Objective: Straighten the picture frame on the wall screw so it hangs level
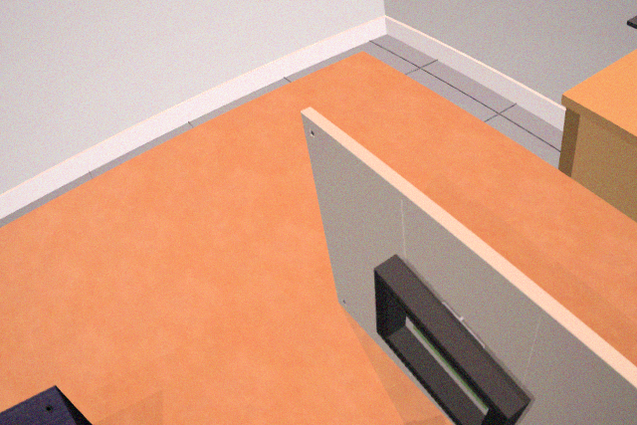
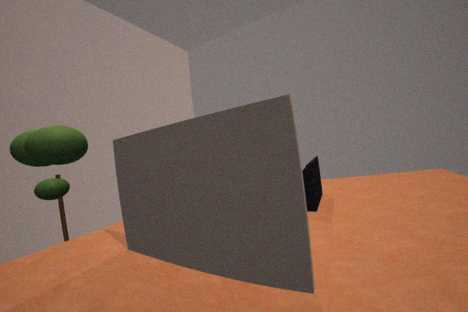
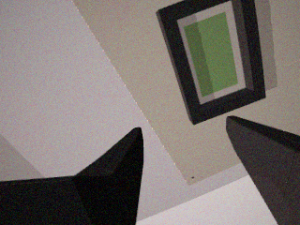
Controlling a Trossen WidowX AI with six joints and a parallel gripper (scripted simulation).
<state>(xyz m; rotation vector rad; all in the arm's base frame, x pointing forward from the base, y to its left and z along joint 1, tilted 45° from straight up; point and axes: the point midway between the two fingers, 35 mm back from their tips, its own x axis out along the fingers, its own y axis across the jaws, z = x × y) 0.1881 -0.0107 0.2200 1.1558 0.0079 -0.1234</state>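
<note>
The picture frame is 190 mm ahead of my gripper tip, 90 mm below it and 20 mm to the left of it. From my gripper tip the other things lie so: wall panel 200 mm ahead, 90 mm below, 10 mm to the left.
</note>
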